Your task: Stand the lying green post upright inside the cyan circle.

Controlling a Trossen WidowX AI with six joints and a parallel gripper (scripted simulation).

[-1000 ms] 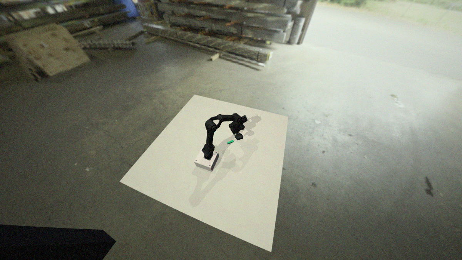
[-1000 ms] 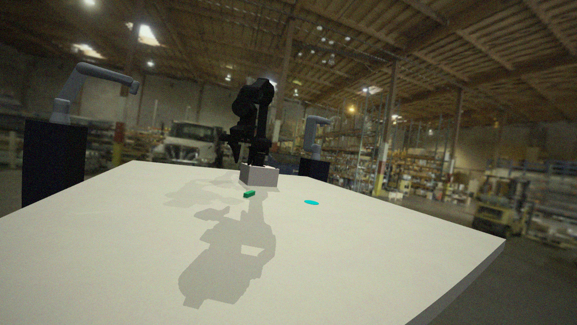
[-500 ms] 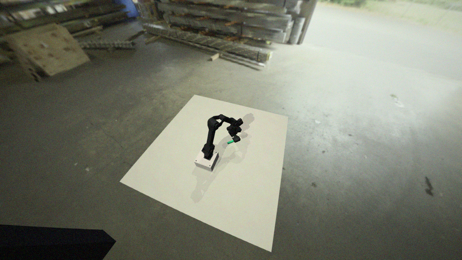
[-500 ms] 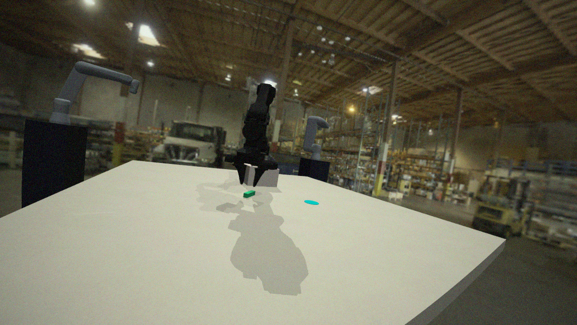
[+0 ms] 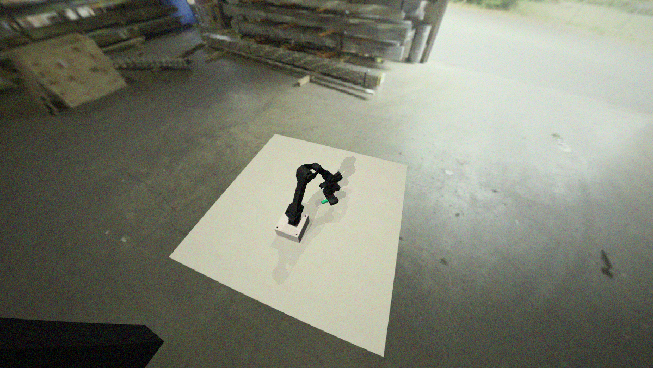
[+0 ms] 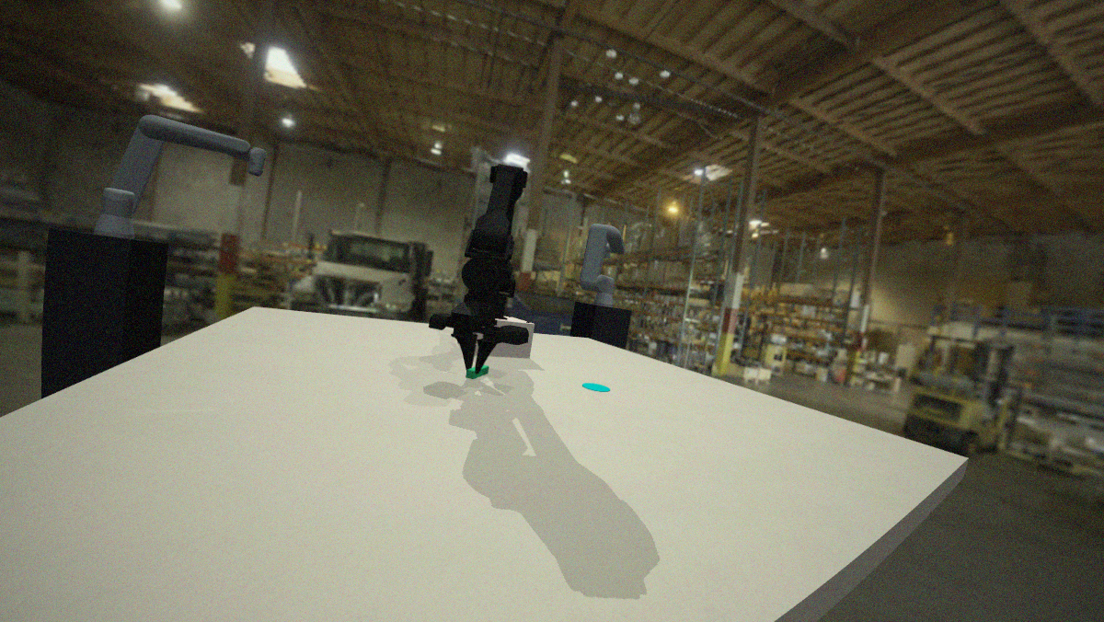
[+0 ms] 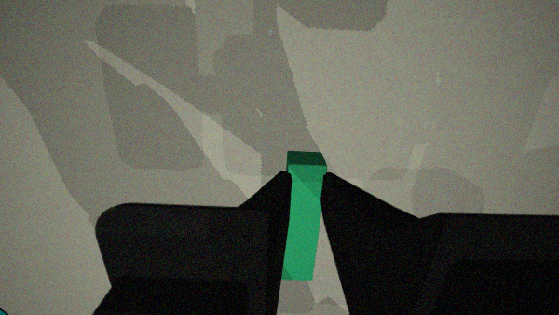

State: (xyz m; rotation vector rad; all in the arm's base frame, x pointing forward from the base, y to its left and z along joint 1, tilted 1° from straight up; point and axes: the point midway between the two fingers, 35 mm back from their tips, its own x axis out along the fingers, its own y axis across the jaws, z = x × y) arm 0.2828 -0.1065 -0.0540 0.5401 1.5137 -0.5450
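My gripper tip is now 4 cm short of the cyan circle, 26 cm to the right of it and 1 cm above it. The rest, counted from my gripper tip: green post (2 cm behind, 1 cm to the left).
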